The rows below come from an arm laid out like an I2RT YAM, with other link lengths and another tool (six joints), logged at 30 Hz.
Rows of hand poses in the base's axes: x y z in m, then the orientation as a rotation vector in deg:
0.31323, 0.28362, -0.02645, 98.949, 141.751, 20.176
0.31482, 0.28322, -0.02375, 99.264, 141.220, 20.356
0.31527, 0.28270, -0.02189, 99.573, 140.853, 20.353
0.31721, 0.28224, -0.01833, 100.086, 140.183, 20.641
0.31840, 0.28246, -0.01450, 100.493, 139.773, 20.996
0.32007, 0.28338, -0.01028, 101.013, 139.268, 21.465
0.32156, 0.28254, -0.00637, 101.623, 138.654, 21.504
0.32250, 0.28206, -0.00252, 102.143, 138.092, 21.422
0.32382, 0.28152, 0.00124, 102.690, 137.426, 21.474
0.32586, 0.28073, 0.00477, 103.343, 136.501, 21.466
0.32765, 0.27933, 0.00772, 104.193, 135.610, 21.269
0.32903, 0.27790, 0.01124, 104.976, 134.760, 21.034
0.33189, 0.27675, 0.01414, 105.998, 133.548, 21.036
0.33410, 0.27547, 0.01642, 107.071, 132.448, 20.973
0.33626, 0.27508, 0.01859, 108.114, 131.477, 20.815
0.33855, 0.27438, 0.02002, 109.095, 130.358, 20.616
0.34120, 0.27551, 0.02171, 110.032, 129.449, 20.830
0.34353, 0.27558, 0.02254, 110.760, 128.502, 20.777
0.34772, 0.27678, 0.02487, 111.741, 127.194, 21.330
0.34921, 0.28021, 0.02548, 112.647, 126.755, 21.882
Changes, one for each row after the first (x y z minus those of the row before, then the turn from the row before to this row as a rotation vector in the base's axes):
0.00159, -0.00040, 0.00270, 0.021, -0.244, -0.387
0.00045, -0.00052, 0.00186, -0.029, -0.083, -0.317
0.00194, -0.00046, 0.00356, 0.106, -0.260, -0.541
0.00119, 0.00022, 0.00383, 0.207, -0.160, -0.365
0.00167, 0.00092, 0.00422, 0.283, -0.193, -0.457
0.00149, -0.00084, 0.00391, 0.021, -0.090, -0.573
0.00094, -0.00048, 0.00385, -0.063, -0.065, -0.513
0.00132, -0.00054, 0.00376, -0.010, -0.155, -0.569
0.00204, -0.00079, 0.00353, -0.098, -0.244, -0.748
0.00179, -0.00140, 0.00295, -0.117, -0.054, -0.833
0.00138, -0.00143, 0.00352, -0.146, -0.045, -0.785
0.00286, -0.00115, 0.00290, -0.039, -0.211, -1.059
0.00221, -0.00128, 0.00228, -0.006, -0.083, -1.031
0.00216, -0.00039, 0.00217, -0.018, 0.021, -0.958
0.00229, -0.00070, 0.00143, -0.117, -0.080, -1.009
0.00265, 0.00113, 0.00169, 0.190, -0.108, -0.857
0.00233, 0.00007, 0.00083, -0.065, -0.147, -0.804
0.00419, 0.00120, 0.00233, 0.269, -0.423, -1.060
0.00149, 0.00343, 0.00061, 0.570, 0.049, -0.571

